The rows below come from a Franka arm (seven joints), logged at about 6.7 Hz.
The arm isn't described. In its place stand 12 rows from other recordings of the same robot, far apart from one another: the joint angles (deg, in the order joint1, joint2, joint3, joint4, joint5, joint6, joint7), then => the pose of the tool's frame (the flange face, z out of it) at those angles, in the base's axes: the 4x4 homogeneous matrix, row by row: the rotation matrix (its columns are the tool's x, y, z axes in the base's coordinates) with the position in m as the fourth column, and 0 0 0 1 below.
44.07, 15.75, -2.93, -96.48, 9.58, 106.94, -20.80 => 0.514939 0.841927 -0.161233 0.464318; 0.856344 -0.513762 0.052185 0.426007; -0.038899 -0.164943 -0.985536 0.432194; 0 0 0 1
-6.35, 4.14, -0.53, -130.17, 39.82, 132.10, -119.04 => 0.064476 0.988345 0.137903 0.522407; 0.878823 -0.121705 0.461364 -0.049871; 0.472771 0.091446 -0.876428 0.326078; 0 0 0 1
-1.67, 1.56, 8.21, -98.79, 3.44, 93.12, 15.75 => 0.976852 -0.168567 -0.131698 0.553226; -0.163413 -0.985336 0.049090 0.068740; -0.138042 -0.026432 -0.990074 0.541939; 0 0 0 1
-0.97, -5.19, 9.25, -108.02, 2.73, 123.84, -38.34 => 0.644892 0.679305 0.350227 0.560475; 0.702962 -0.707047 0.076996 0.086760; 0.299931 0.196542 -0.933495 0.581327; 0 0 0 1
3.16, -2.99, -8.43, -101.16, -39.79, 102.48, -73.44 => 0.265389 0.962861 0.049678 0.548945; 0.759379 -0.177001 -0.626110 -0.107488; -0.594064 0.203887 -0.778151 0.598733; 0 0 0 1
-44.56, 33.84, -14.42, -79.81, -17.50, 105.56, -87.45 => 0.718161 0.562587 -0.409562 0.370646; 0.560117 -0.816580 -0.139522 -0.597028; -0.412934 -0.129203 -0.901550 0.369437; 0 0 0 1
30.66, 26.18, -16.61, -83.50, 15.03, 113.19, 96.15 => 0.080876 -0.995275 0.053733 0.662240; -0.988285 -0.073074 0.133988 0.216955; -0.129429 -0.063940 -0.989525 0.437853; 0 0 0 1
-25.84, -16.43, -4.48, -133.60, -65.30, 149.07, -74.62 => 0.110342 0.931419 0.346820 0.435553; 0.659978 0.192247 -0.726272 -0.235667; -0.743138 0.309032 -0.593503 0.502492; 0 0 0 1
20.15, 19.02, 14.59, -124.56, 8.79, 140.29, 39.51 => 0.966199 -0.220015 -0.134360 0.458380; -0.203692 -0.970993 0.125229 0.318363; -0.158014 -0.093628 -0.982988 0.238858; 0 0 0 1
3.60, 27.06, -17.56, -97.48, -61.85, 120.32, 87.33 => 0.440381 -0.897668 0.015992 0.650943; -0.449833 -0.236026 -0.861361 -0.180776; 0.776991 0.372134 -0.507742 0.353306; 0 0 0 1
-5.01, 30.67, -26.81, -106.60, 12.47, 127.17, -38.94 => 0.991455 0.025448 -0.127941 0.544441; 0.026157 -0.999650 0.003861 -0.310581; -0.127798 -0.007174 -0.991774 0.247354; 0 0 0 1
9.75, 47.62, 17.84, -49.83, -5.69, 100.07, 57.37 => 0.819297 -0.573114 0.017099 0.726790; -0.569055 -0.809119 0.146638 0.259560; -0.070205 -0.129871 -0.989042 0.428998; 0 0 0 1
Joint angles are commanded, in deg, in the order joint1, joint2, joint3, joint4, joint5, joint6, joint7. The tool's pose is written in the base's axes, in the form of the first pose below.
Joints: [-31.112, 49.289, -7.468, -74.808, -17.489, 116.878, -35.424]
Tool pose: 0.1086 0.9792 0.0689 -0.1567 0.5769 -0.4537 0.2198
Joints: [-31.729, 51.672, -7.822, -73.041, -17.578, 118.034, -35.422]
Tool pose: 0.1132 0.9790 0.0661 -0.1558 0.5752 -0.4644 0.2047
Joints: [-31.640, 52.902, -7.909, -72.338, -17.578, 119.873, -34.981]
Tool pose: 0.1204 0.9796 0.0670 -0.1462 0.5797 -0.4651 0.1966
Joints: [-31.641, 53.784, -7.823, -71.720, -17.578, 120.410, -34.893]
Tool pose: 0.1215 0.9797 0.0685 -0.1438 0.5821 -0.4648 0.1905
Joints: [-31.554, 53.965, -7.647, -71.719, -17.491, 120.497, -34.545]
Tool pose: 0.1202 0.9801 0.0673 -0.1427 0.5837 -0.4623 0.1880
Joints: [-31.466, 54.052, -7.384, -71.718, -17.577, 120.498, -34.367]
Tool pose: 0.1193 0.9802 0.0685 -0.1422 0.5857 -0.4593 0.1866
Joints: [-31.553, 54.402, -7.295, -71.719, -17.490, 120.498, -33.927]
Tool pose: 0.1171 0.9806 0.0646 -0.1435 0.5847 -0.4590 0.1820
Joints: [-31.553, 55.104, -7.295, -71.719, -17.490, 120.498, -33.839]
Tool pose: 0.1137 0.9802 0.0649 -0.1483 0.5831 -0.4580 0.1729
